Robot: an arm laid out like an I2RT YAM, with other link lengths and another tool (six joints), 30 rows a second.
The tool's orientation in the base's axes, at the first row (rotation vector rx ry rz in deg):
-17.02, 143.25, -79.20
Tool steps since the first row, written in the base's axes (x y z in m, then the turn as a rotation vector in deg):
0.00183, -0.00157, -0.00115, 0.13, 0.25, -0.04
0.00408, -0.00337, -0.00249, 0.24, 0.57, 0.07
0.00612, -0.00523, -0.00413, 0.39, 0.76, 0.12
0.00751, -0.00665, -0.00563, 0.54, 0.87, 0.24
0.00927, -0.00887, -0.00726, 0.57, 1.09, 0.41
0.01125, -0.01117, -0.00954, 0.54, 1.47, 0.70
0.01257, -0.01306, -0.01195, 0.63, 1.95, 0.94
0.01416, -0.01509, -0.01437, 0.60, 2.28, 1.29
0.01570, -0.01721, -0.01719, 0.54, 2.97, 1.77
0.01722, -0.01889, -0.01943, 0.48, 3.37, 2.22
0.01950, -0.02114, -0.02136, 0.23, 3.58, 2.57
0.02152, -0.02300, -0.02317, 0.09, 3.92, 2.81
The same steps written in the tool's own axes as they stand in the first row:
-0.00109, 0.00007, 0.00244, -0.19, 0.16, -0.14
-0.00249, 0.00015, 0.00529, -0.41, 0.23, -0.41
-0.00362, 0.00047, 0.00828, -0.62, 0.28, -0.54
-0.00430, 0.00094, 0.01063, -0.81, 0.23, -0.64
-0.00507, 0.00107, 0.01380, -0.92, 0.19, -0.89
-0.00593, 0.00171, 0.01744, -1.05, 0.15, -1.35
-0.00627, 0.00270, 0.02061, -1.31, 0.19, -1.82
-0.00683, 0.00362, 0.02398, -1.43, 0.07, -2.27
-0.00726, 0.00483, 0.02761, -1.65, 0.03, -3.08
-0.00788, 0.00578, 0.03058, -1.78, -0.14, -3.65
-0.00908, 0.00613, 0.03411, -1.65, -0.32, -4.08
-0.01018, 0.00660, 0.03717, -1.66, -0.34, -4.52

